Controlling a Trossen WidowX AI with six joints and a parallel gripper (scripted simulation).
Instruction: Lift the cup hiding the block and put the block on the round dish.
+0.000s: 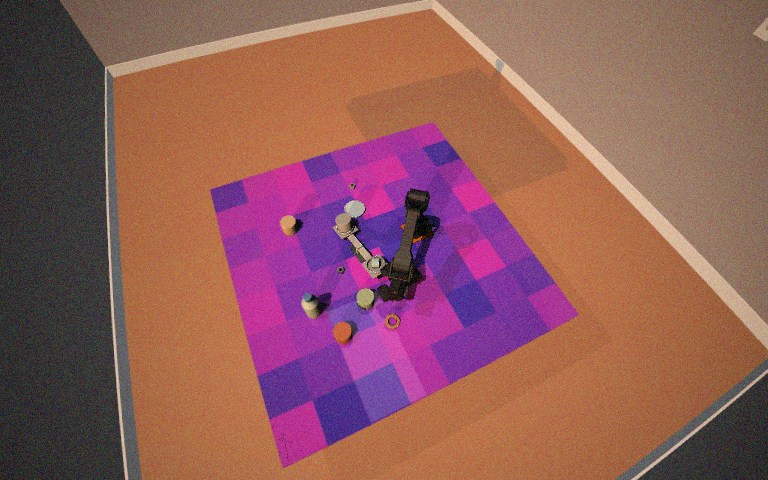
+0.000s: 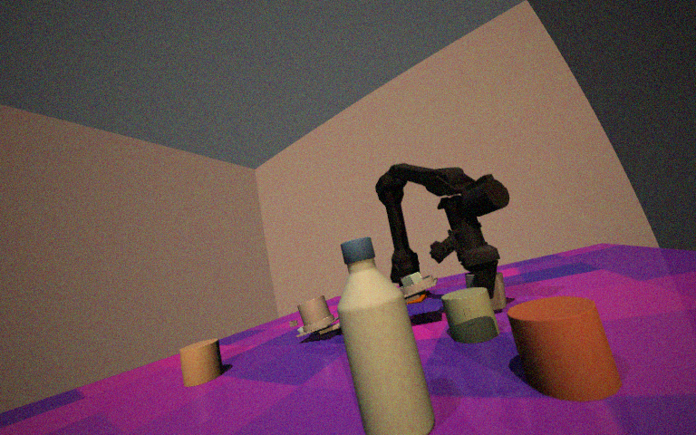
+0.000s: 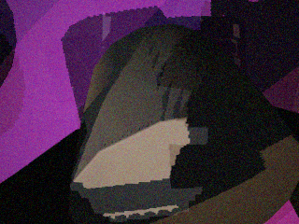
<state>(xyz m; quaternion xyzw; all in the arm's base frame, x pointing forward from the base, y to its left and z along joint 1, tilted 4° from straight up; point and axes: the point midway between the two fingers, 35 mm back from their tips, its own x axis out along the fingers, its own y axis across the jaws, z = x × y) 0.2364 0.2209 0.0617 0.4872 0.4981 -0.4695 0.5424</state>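
Right now the pale green block is 13 cm to the right of my gripper tip, 6 cm above it and 4 cm ahead of it. From my gripper tip the other things lie so: bottle (34 cm ahead, 10 cm to the right, 9 cm above); green cylinder (16 cm ahead, 3 cm to the right, 1 cm above); orange cylinder (28 cm ahead, 3 cm to the left, 1 cm above).
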